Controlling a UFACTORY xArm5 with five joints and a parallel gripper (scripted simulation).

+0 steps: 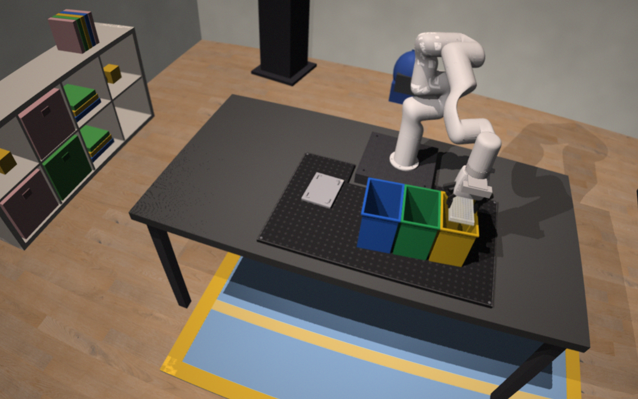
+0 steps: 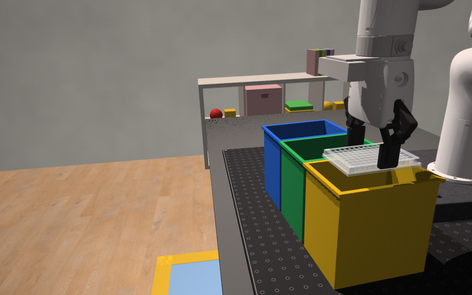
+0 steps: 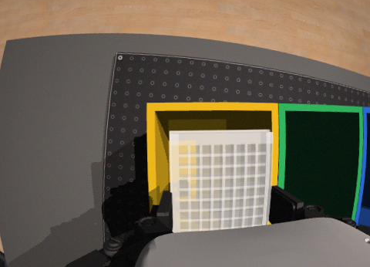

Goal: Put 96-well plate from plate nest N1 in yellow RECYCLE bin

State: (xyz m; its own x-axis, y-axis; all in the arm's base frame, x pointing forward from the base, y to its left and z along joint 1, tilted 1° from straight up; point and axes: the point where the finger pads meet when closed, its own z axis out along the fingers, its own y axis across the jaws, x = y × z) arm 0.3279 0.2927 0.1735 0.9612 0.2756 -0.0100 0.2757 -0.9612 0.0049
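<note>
Now: the white 96-well plate 10 mm below my hand. The rest, counted from my hand: blue bin 70 mm ahead, 250 mm to the right, 120 mm below; then yellow bin 120 mm below; then green bin 40 mm ahead, 130 mm to the right, 120 mm below.
</note>
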